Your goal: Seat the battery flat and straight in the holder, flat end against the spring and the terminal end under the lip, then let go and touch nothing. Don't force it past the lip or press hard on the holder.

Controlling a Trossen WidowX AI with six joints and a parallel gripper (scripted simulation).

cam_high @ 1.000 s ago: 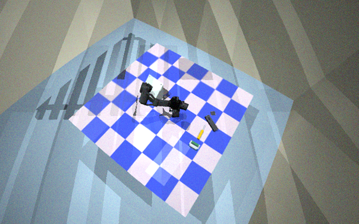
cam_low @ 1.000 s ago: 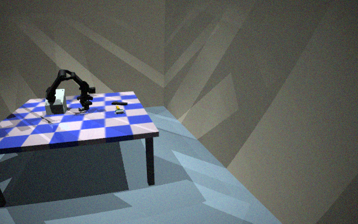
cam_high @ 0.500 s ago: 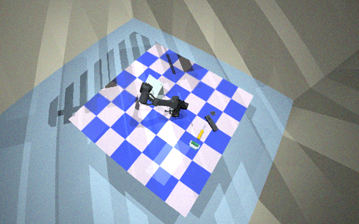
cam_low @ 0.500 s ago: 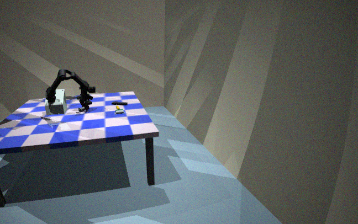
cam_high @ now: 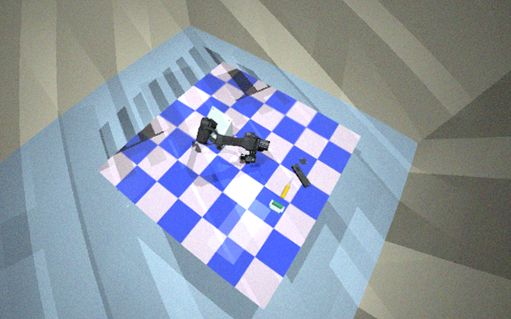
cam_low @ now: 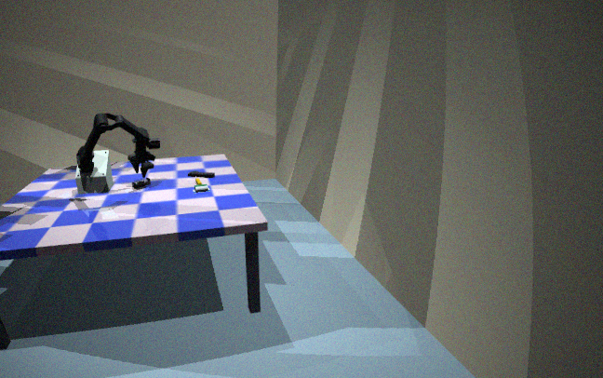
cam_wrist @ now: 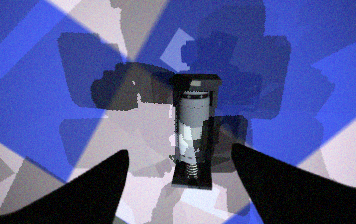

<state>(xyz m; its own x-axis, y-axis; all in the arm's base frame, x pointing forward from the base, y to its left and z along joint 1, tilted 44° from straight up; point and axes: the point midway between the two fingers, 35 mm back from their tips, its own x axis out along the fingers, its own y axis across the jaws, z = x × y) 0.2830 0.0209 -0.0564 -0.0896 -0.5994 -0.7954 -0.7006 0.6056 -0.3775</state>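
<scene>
Right now the white battery is 40 mm below my gripper tip and 10 mm ahead of it. Round my gripper tip: yellow pen-like tool: 320 mm ahead, 50 mm below, 10 mm to the left; white block: 350 mm ahead, 140 mm to the right, 50 mm below.
</scene>
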